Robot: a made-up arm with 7 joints. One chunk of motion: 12 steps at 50 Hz.
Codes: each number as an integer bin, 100 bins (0 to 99) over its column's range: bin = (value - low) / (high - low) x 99, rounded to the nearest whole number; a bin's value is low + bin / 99 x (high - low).
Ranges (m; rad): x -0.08..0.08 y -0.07..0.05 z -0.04..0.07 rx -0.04..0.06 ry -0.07..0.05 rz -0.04..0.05
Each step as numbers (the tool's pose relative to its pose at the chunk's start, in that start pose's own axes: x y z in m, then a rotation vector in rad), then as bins.
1 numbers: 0.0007 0.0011 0.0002 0.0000 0.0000 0.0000
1 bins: 50 59 36 40 58 44
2 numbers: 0.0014 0.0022 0.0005 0.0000 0.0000 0.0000
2 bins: 50 60 36 40 58 44
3 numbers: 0.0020 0.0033 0.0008 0.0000 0.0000 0.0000
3 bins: 51 60 37 40 58 44
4 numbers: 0.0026 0.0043 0.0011 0.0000 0.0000 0.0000
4 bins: 51 61 37 40 58 44
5 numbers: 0.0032 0.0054 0.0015 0.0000 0.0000 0.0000
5 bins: 51 62 37 40 58 44
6 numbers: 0.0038 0.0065 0.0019 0.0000 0.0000 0.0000
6 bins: 52 63 38 40 58 44
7 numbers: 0.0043 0.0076 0.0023 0.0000 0.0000 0.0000
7 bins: 52 64 38 40 58 44
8 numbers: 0.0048 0.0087 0.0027 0.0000 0.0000 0.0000
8 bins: 52 65 38 40 58 44
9 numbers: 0.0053 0.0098 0.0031 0.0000 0.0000 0.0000
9 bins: 53 66 39 40 58 44
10 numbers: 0.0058 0.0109 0.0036 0.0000 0.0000 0.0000
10 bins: 53 67 39 40 58 44
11 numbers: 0.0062 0.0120 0.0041 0.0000 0.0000 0.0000
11 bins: 53 68 40 40 58 44
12 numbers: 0.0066 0.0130 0.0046 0.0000 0.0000 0.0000
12 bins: 54 68 40 40 58 44
